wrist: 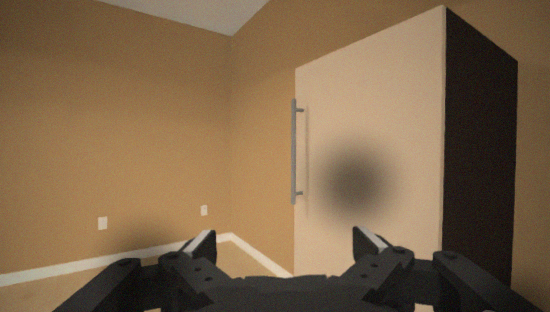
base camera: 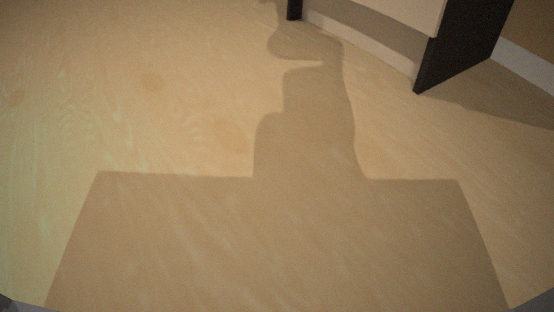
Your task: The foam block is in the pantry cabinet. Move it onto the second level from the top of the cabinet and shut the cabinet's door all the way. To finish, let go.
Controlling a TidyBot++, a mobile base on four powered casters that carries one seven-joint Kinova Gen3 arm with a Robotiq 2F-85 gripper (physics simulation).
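The pantry cabinet stands to the right, with dark sides and a pale door that lies flush across its front. In the base camera view the door's lower part shows at the top. The long grey vertical handle is at the door's left edge. My gripper is open and empty, apart from the door and its handle. The foam block and the levels inside the cabinet are hidden behind the door.
Pale baseboards run along the brown walls, which meet in a corner left of the cabinet. Two small wall outlets are low on the wall. The wooden floor lies before the cabinet, with the robot's shadow on it.
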